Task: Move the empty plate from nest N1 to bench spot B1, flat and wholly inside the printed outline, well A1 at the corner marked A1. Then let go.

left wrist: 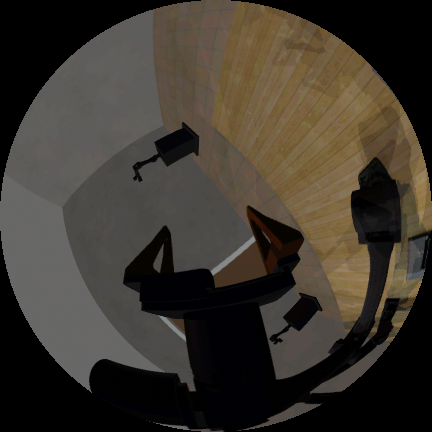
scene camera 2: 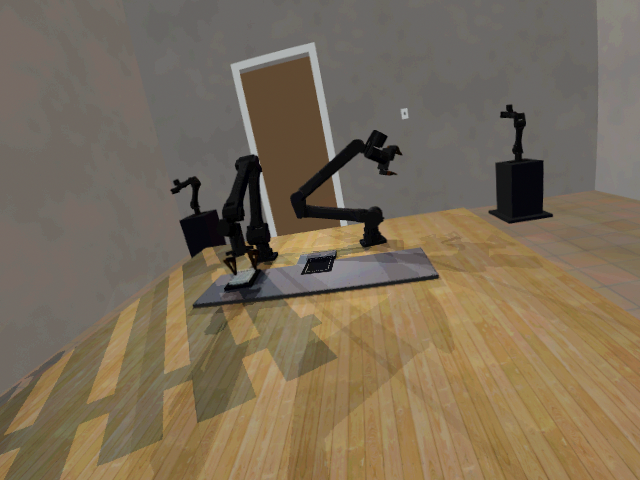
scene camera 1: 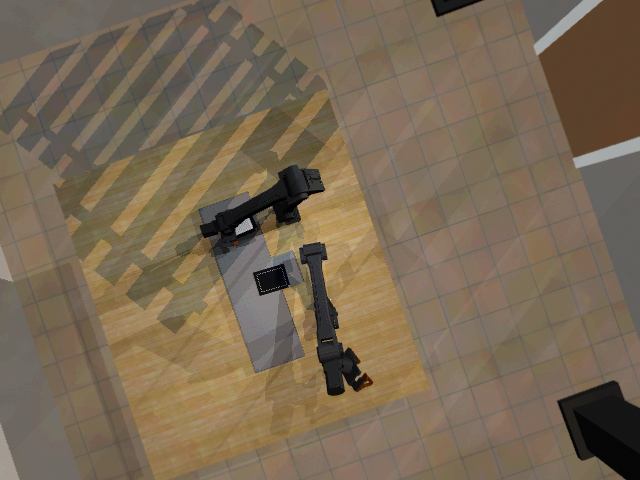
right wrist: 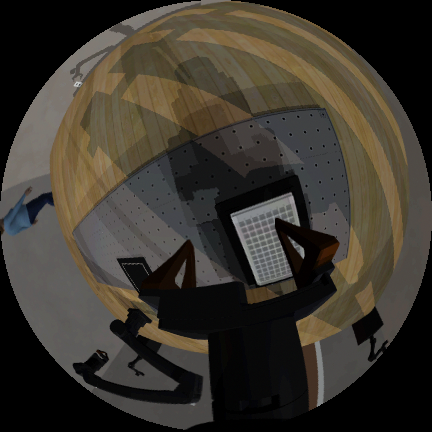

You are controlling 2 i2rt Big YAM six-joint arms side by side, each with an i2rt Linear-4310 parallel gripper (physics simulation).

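Seen in the pictures: left gripper, fingertip midpoint: (left wrist: 205,219) (scene camera 2: 399,164) (scene camera 1: 365,372) (right wrist: 101,356); right gripper, fingertip midpoint: (scene camera 2: 245,272) (scene camera 1: 229,235) (right wrist: 232,233); left arm's base, link origin: (left wrist: 379,185) (scene camera 2: 373,242) (right wrist: 139,314); right arm's base, link origin: (scene camera 2: 265,258) (scene camera 1: 290,212).
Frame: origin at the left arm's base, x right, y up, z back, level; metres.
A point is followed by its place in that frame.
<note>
The white gridded plate (scene camera 1: 244,226) {x 0.600, y 0.034, z -0.128 m} (scene camera 2: 242,277) {x 0.615, y 0.040, z -0.184 m} (right wrist: 260,245) {x 0.606, y 0.039, z -0.165 m} lies in the black nest N1 (right wrist: 260,195) {x 0.636, y 0.025, z -0.222 m}. Spot B1 (scene camera 1: 271,279) {x 0.290, y 0.015, z -0.160 m} (scene camera 2: 318,264) {x 0.291, y 0.015, z -0.161 m} (right wrist: 134,270) {x 0.300, y 0.015, z -0.204 m} is a black pad with a dashed white outline, near the middle of the grey bench board. Its A1 mark is too small to read. My right gripper (scene camera 2: 244,271) {x 0.591, y 0.068, z -0.209 m} (right wrist: 232,233) {x 0.591, y 0.068, z -0.209 m} is open above the nest, with one finger across the plate in the right wrist view and the other off to its left. My left gripper (scene camera 1: 364,367) {x -0.197, y 0.343, z 0.048 m} (scene camera 2: 398,163) {x -0.197, y 0.343, z 0.048 m} (left wrist: 205,219) {x -0.197, y 0.343, z 0.048 m} is open and empty, raised far from the plate.
The perforated grey board (scene camera 1: 268,330) {x 0.069, y 0.013, z -0.317 m} (scene camera 2: 382,271) {x 0.070, y 0.013, z -0.368 m} (right wrist: 320,130) {x 0.774, y 0.013, z -0.259 m} lies on the wooden table (scene camera 2: 465,361) {x 0.045, y 0.000, z -0.876 m}. A grey block (scene camera 1: 295,268) {x 0.272, y 0.013, z -0.021 m} adjoins B1. My left arm's base stands behind the board. Pedestals (scene camera 2: 519,188) (left wrist: 177,145) with small arms stand beyond the table. A person (right wrist: 20,217) shows at the far left.
</note>
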